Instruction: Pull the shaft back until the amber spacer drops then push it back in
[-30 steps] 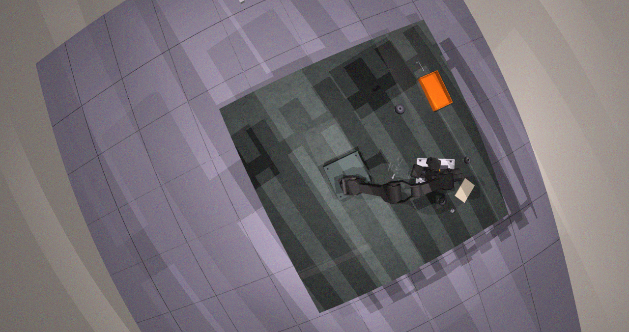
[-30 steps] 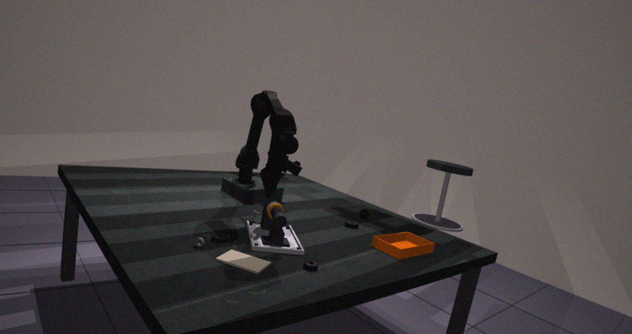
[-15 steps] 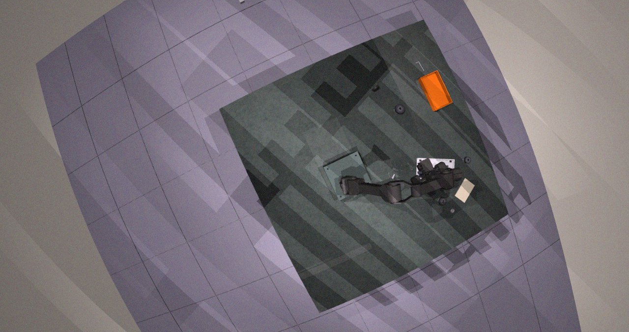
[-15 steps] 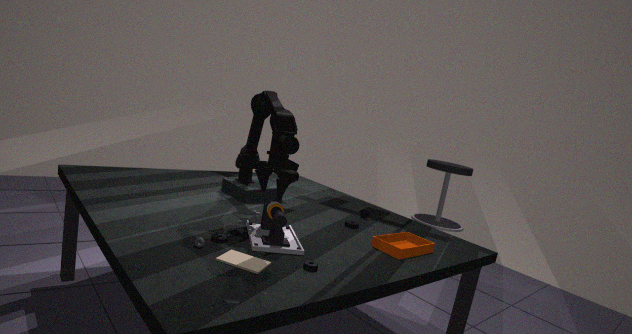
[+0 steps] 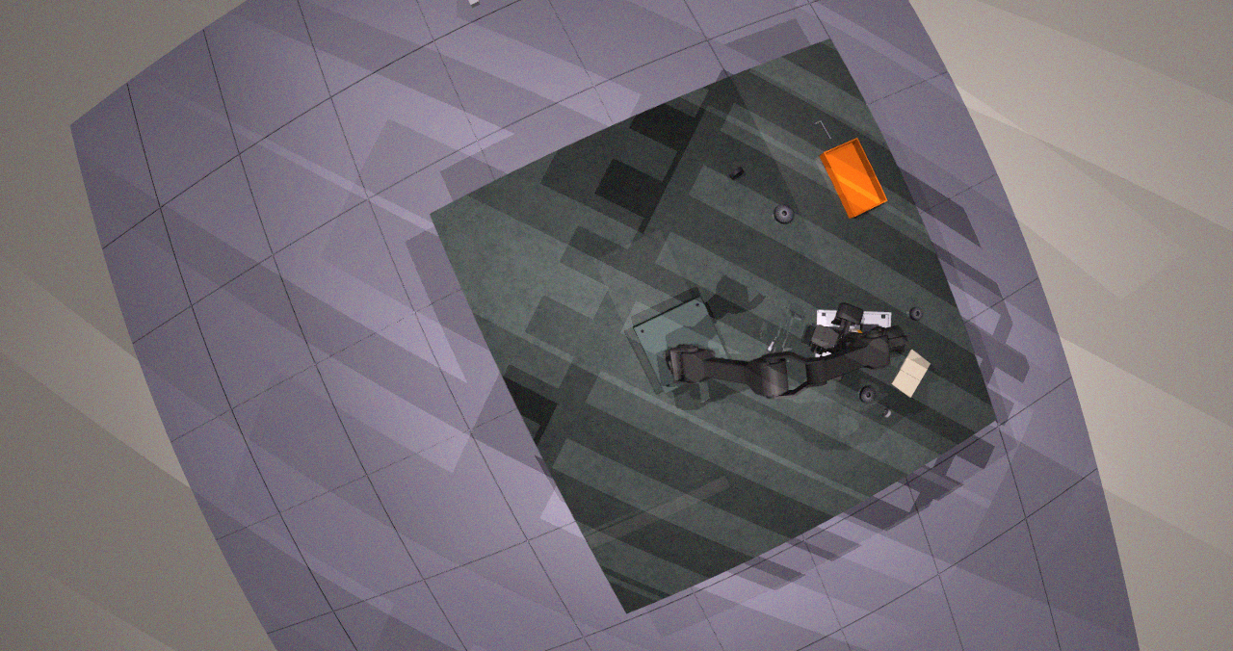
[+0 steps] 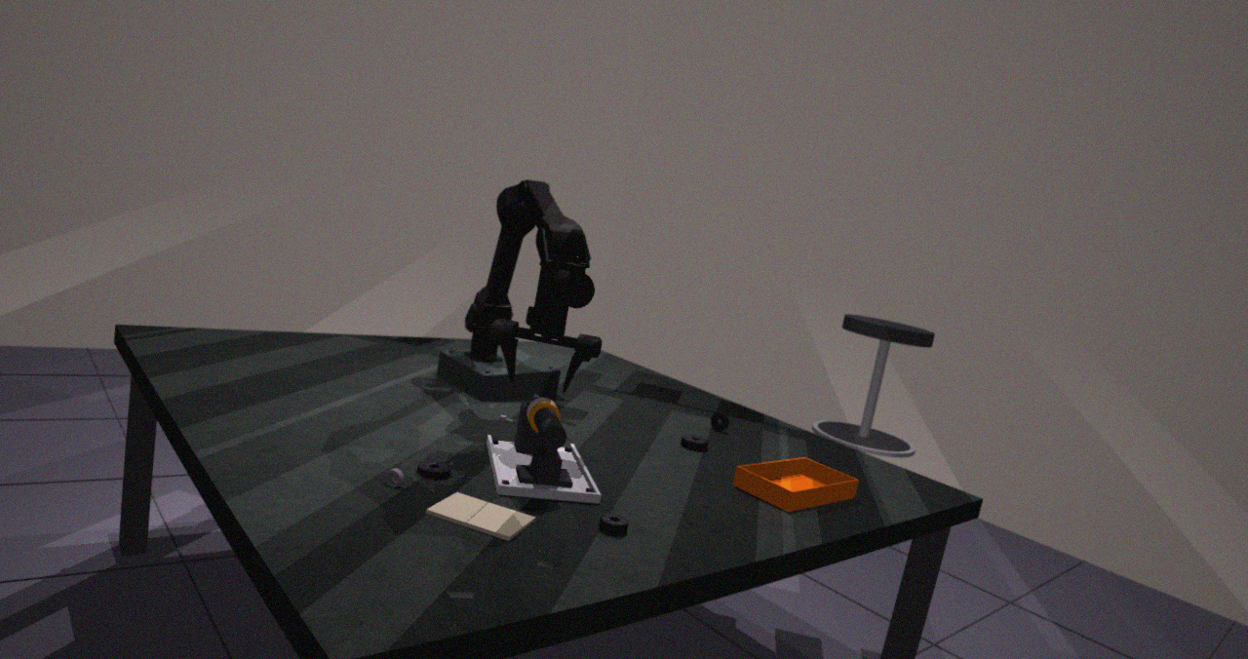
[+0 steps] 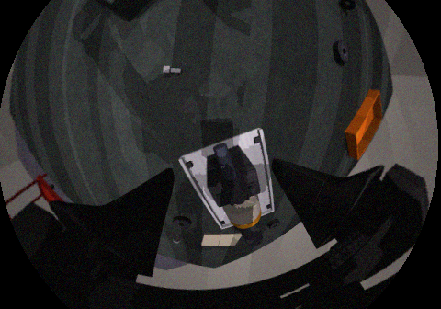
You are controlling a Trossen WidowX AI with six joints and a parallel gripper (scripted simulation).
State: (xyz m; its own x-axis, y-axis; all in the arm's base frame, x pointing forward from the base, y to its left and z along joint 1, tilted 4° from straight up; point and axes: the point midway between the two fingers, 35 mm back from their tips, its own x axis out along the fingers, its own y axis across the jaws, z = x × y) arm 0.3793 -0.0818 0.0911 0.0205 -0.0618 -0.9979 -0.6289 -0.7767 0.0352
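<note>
Right now my gripper tip is 7 cm short of the cream spacer, 3 cm to the left of it and 2 cm above it. Also, from my gripper tip: orange tray: 28 cm ahead, 38 cm to the left, 9 cm below; cream card: 27 cm ahead, 22 cm to the right, 10 cm below; amber spacer: 9 cm ahead, 4 cm to the right, 2 cm below.
</note>
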